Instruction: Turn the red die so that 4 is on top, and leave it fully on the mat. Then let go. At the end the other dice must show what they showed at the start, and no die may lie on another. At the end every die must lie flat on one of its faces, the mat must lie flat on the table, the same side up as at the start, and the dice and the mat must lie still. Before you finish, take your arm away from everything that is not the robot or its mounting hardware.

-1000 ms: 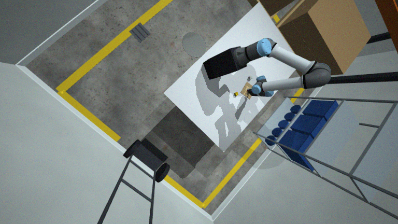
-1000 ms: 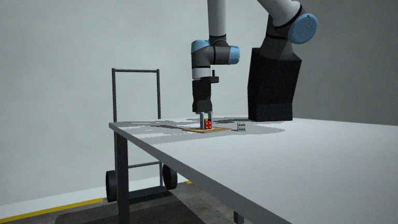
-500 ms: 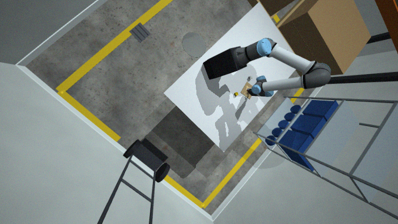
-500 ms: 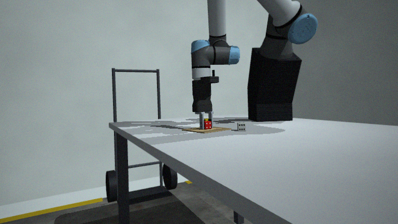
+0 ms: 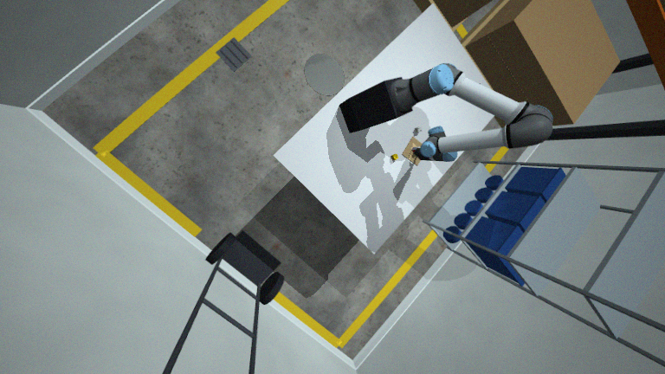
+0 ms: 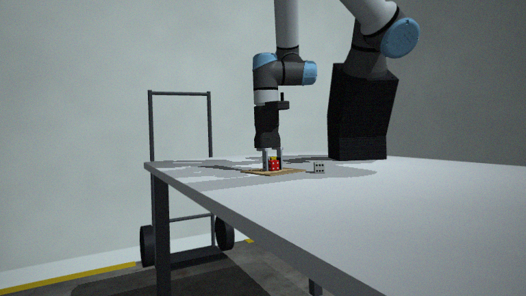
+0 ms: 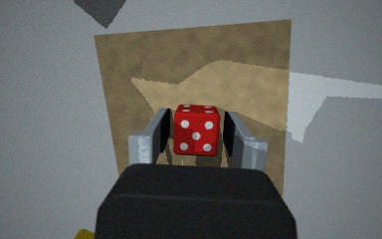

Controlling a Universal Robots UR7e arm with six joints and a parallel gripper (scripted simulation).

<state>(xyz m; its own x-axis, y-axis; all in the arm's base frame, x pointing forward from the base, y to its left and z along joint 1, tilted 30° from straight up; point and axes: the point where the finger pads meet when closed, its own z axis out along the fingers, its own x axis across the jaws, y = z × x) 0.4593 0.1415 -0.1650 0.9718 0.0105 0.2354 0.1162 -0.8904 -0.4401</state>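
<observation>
Right now my hand is right at the red die. The rest, counted from my hand: yellow die: 14 cm to the right, 8 cm behind, 1 cm below; then white die: 11 cm to the left, 9 cm behind, 1 cm below; then tan mat: 2 cm below.
</observation>
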